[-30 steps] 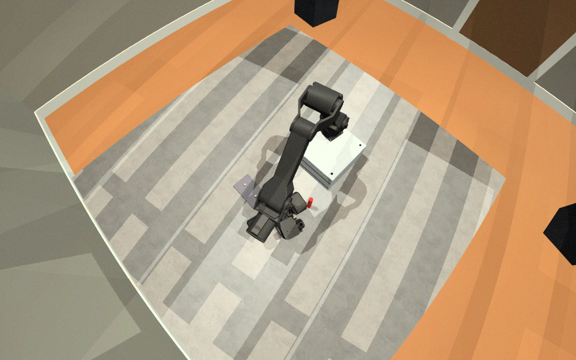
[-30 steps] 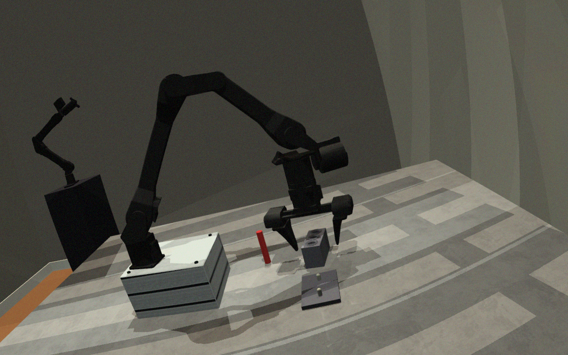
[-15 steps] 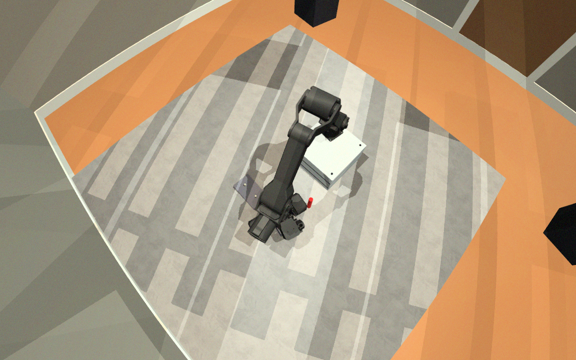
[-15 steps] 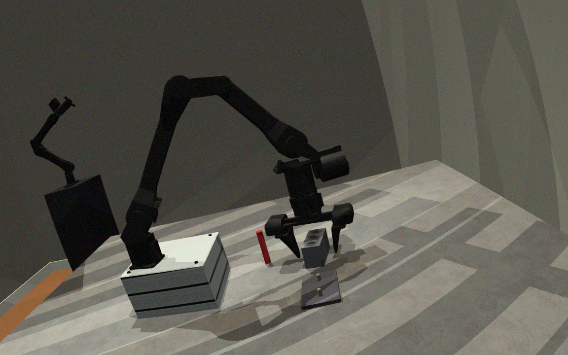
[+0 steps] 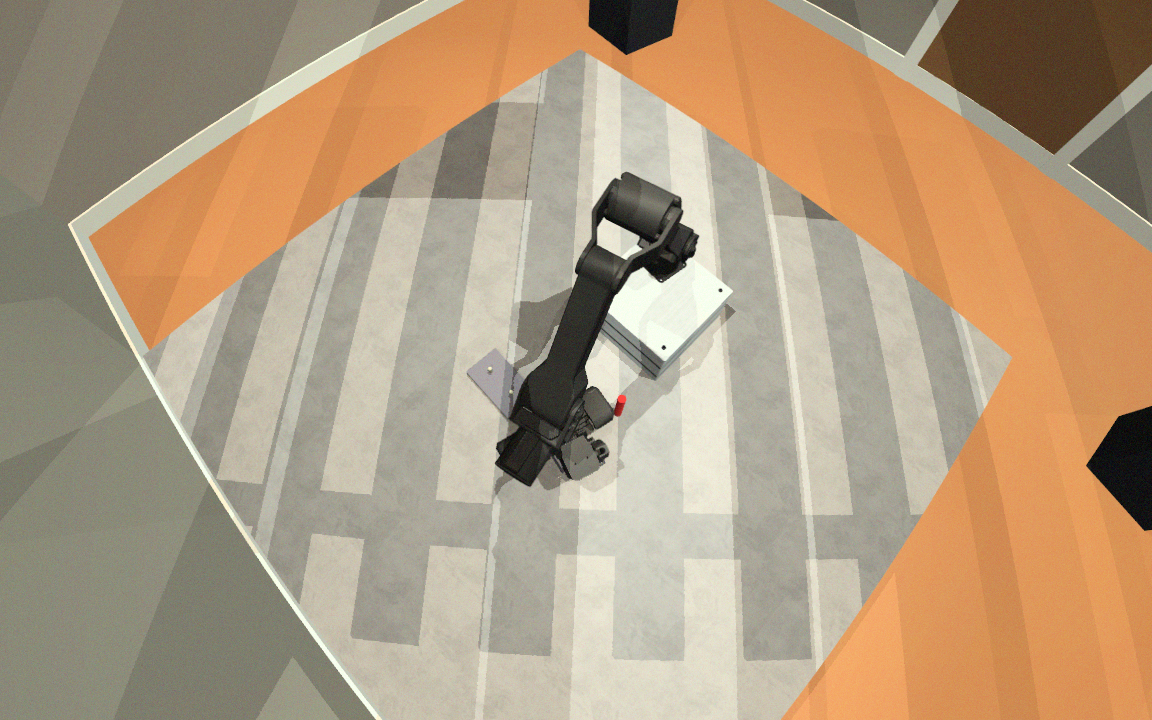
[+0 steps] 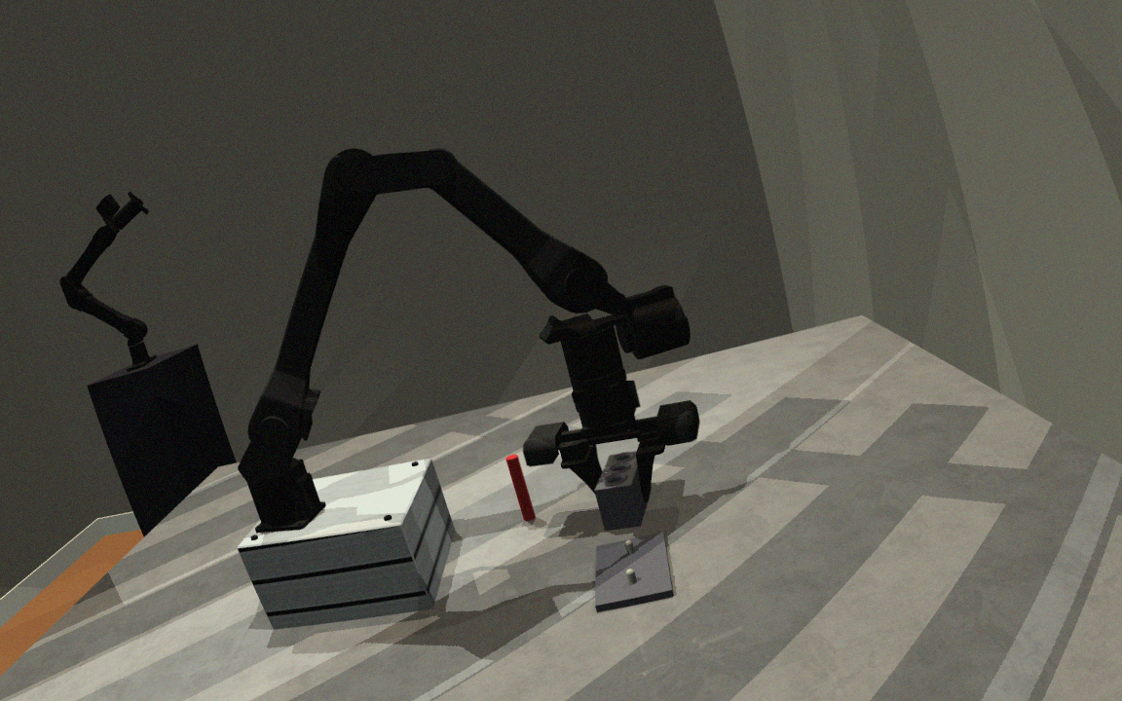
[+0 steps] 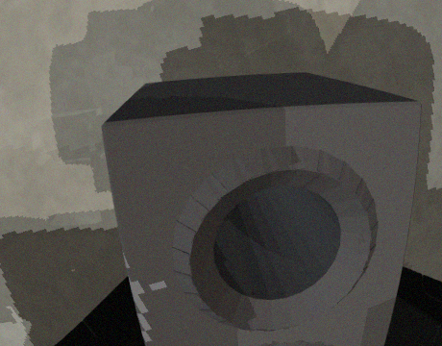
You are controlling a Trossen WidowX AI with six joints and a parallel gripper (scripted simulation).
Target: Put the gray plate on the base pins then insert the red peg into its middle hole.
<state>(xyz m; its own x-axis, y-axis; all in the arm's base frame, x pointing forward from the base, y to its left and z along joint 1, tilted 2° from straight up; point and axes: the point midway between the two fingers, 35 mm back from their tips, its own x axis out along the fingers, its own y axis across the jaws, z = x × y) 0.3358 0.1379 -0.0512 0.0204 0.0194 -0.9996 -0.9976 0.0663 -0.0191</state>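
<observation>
Right now the base is 150 mm to the right of my gripper tip and 20 mm ahead of it. From my gripper tip the other things lie so: gray plate 30 mm above; then red peg 120 mm behind, 30 mm above, 20 mm to the left.
</observation>
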